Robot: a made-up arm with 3 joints. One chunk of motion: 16 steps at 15 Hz.
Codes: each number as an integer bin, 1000 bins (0 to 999) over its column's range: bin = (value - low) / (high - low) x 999, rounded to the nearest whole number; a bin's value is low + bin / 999 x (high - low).
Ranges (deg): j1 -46..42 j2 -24..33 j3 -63..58
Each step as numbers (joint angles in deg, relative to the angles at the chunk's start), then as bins.
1 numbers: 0.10 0.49 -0.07
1 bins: 523 429 520
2 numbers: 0.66 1.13 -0.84
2 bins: 530 440 513
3 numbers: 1.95 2.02 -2.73
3 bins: 544 456 498
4 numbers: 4.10 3.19 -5.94
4 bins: 569 477 471
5 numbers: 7.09 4.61 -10.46
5 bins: 603 501 434
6 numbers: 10.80 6.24 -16.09
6 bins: 645 530 387
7 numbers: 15.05 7.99 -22.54
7 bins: 693 561 334
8 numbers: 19.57 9.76 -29.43
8 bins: 744 592 277
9 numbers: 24.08 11.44 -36.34
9 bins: 796 621 220
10 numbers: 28.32 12.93 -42.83
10 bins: 844 647 167
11 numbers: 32.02 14.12 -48.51
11 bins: 886 668 120
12 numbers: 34.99 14.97 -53.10
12 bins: 919 683 82
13 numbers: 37.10 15.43 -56.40
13 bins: 943 691 54
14 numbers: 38.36 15.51 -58.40
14 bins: 958 692 38
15 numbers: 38.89 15.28 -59.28
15 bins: 964 688 31
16 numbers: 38.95 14.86 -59.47
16 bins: 964 681 29
